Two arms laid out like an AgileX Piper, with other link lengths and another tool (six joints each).
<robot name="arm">
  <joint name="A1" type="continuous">
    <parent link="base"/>
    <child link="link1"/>
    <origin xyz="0 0 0.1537" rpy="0 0 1.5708"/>
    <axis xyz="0 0 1"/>
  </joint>
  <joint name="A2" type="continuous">
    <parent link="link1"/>
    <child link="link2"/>
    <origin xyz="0 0 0" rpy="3.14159 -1.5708 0"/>
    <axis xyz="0 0 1"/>
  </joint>
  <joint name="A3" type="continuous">
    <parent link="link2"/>
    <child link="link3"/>
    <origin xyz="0.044 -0.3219 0" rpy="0 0 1.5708"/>
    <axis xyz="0 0 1"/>
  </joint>
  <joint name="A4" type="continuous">
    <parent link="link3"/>
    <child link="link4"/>
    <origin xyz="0.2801 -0.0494 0" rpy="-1.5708 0 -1.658"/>
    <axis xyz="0 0 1"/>
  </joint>
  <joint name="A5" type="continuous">
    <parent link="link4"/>
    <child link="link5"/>
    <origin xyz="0 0 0" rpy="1.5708 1.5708 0"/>
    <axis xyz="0 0 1"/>
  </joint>
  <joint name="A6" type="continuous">
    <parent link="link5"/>
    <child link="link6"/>
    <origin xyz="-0.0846 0 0" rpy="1.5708 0 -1.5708"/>
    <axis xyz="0 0 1"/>
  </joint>
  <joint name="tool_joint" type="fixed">
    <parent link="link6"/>
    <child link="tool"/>
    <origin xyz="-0.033 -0.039 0.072" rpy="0 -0.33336 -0.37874"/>
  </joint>
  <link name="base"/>
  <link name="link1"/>
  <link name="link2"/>
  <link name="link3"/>
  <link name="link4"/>
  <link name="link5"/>
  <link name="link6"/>
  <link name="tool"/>
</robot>
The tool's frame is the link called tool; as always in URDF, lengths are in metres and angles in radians. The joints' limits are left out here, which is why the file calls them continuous.
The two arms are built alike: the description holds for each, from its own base.
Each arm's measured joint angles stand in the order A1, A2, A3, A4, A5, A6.
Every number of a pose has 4 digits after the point.
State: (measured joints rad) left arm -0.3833 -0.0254 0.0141 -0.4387 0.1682 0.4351; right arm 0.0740 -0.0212 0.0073 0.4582 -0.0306 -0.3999
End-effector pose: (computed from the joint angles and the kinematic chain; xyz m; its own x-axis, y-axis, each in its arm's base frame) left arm 0.0848 -0.0882 0.2667 0.0969 -0.4382 -0.8936 0.3897 0.8429 -0.3711; right arm 0.1103 -0.0349 0.2946 0.4566 -0.2692 -0.8480 -0.0172 0.9503 -0.3109
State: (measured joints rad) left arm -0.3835 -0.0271 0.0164 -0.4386 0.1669 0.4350; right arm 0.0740 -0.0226 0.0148 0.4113 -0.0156 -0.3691
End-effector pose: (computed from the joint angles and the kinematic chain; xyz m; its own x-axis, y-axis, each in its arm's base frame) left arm 0.0848 -0.0881 0.2660 0.0975 -0.4384 -0.8935 0.3895 0.8429 -0.3711; right arm 0.1116 -0.0332 0.2902 0.4427 -0.2822 -0.8511 -0.0280 0.9444 -0.3277
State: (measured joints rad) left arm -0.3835 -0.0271 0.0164 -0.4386 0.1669 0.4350; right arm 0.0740 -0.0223 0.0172 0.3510 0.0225 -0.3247
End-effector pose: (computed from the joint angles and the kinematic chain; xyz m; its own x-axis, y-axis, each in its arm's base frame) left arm 0.0848 -0.0881 0.2660 0.0975 -0.4384 -0.8935 0.3895 0.8429 -0.3711; right arm 0.1138 -0.0303 0.2844 0.4148 -0.2939 -0.8611 -0.0521 0.9372 -0.3449
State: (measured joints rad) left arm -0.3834 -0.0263 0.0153 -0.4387 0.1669 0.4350; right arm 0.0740 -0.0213 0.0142 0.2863 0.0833 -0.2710
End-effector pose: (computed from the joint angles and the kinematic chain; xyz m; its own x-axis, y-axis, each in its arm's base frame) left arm 0.0848 -0.0881 0.2664 0.0978 -0.4386 -0.8934 0.3895 0.8429 -0.3712; right arm 0.1163 -0.0273 0.2769 0.3711 -0.3024 -0.8780 -0.0858 0.9303 -0.3566
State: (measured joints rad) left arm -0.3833 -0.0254 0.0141 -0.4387 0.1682 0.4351; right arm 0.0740 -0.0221 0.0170 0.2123 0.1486 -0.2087
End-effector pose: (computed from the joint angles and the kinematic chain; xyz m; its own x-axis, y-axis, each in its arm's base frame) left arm 0.0848 -0.0882 0.2667 0.0969 -0.4382 -0.8936 0.3897 0.8429 -0.3711; right arm 0.1185 -0.0254 0.2659 0.3151 -0.3154 -0.8951 -0.1170 0.9230 -0.3665
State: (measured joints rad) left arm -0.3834 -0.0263 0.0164 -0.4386 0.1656 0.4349; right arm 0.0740 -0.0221 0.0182 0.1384 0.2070 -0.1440
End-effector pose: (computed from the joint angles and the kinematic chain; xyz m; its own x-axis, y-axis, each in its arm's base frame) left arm 0.0849 -0.0881 0.2661 0.0981 -0.4386 -0.8933 0.3891 0.8431 -0.3712; right arm 0.1197 -0.0255 0.2563 0.2606 -0.3291 -0.9076 -0.1373 0.9179 -0.3722
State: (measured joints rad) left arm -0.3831 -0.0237 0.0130 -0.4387 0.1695 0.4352; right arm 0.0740 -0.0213 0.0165 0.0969 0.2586 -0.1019
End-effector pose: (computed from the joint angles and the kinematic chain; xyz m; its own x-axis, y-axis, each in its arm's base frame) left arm 0.0848 -0.0883 0.2668 0.0954 -0.4375 -0.8941 0.3894 0.8431 -0.3710; right arm 0.1202 -0.0260 0.2485 0.2125 -0.3336 -0.9185 -0.1529 0.9170 -0.3684
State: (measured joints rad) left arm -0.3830 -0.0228 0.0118 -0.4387 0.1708 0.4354; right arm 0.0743 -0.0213 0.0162 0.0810 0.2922 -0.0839
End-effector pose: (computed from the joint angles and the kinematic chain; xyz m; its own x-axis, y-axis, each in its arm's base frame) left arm 0.0848 -0.0884 0.2670 0.0945 -0.4371 -0.8944 0.3895 0.8431 -0.3708; right arm 0.1203 -0.0263 0.2431 0.1810 -0.3347 -0.9248 -0.1639 0.9169 -0.3639
